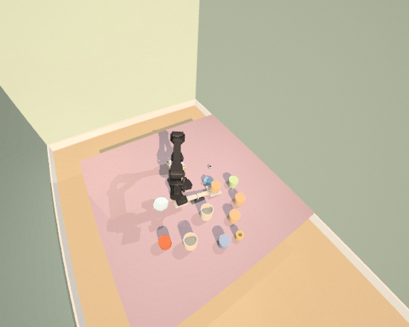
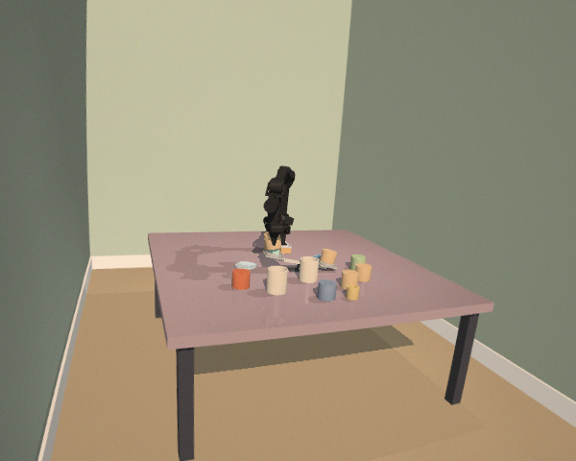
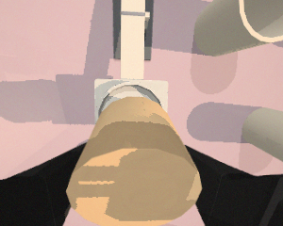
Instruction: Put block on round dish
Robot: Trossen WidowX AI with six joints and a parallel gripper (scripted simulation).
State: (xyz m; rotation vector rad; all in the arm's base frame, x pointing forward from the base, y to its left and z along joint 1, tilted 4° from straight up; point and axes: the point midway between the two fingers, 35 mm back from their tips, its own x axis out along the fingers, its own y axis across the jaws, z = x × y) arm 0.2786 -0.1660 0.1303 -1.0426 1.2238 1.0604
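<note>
My gripper tip is now 1 cm to the right of the pale green block and 4 cm above it. The rest, counted from my gripper tip: blue block: 4 cm behind, 28 cm to the left, 11 cm below; round dish: 8 cm behind, 9 cm to the right, 13 cm below; green cup: 7 cm ahead, 40 cm to the left, 9 cm below.
</note>
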